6 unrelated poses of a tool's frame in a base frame.
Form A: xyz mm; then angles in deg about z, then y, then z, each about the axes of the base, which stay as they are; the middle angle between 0 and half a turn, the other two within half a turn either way.
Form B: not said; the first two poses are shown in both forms.
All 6 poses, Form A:
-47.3, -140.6, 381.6, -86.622, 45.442, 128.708
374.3, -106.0, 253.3, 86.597, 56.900, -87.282
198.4, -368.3, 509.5, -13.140, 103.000, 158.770
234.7, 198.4, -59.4, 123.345, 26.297, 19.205
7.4, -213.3, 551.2, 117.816, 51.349, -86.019
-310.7, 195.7, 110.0, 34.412, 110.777, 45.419
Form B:
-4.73, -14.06, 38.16, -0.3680, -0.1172, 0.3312, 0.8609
37.43, -10.60, 25.33, 0.4757, 0.0254, -0.0053, 0.8792
19.84, -36.83, 50.95, -0.7807, 0.0552, 0.5947, 0.1839
23.47, 19.84, -5.94, 0.1794, 0.1398, 0.9222, 0.3126
0.74, -21.33, 55.12, 0.4239, -0.0895, 0.2469, 0.8668
-31.07, 19.57, 11.00, -0.0789, 0.8192, 0.3645, 0.4357

